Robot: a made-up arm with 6 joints.
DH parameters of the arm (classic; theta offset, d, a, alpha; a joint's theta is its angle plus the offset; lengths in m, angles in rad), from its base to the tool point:
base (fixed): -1.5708 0.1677 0 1.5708
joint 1: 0 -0.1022 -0.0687 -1.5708
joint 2: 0 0.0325 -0.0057 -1.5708
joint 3: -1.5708 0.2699 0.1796 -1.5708
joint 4: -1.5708 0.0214 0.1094 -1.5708
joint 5: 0 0.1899 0.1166 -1.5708
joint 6: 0 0.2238 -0.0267 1.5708
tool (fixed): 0 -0.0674 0 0
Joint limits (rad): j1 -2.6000..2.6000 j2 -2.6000..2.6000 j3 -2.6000..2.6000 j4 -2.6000..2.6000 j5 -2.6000..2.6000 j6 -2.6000..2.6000
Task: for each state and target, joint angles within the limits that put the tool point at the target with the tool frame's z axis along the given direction. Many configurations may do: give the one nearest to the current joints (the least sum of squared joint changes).
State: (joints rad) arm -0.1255 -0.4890 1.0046 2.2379 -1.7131 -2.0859
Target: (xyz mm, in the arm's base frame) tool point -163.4 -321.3 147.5 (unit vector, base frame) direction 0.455 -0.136 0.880
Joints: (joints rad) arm -0.1732 -0.5672 1.0653 1.8959 -1.6523 -2.0041
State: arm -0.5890 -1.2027 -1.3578 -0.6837 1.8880 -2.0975
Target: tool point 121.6 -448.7 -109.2 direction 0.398 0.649 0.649
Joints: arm -0.1546 -2.0632 -1.7401 -1.3611 1.4106 -2.5707
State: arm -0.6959 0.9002 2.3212 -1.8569 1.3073 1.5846
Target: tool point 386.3 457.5 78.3 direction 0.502 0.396 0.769
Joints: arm 0.0035 1.2338 2.6000 -2.1555 1.4184 0.7749
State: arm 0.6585 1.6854 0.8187 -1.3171 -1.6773 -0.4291
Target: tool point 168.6 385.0 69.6 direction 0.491 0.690 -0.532
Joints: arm -0.0667 0.9858 0.7248 -1.8957 -1.2956 0.4503
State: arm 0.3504 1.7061 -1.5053 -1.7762 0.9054 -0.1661
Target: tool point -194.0 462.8 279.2 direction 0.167 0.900 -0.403
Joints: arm -0.2336 1.7052 -1.3761 -1.9221 1.3884 0.5772
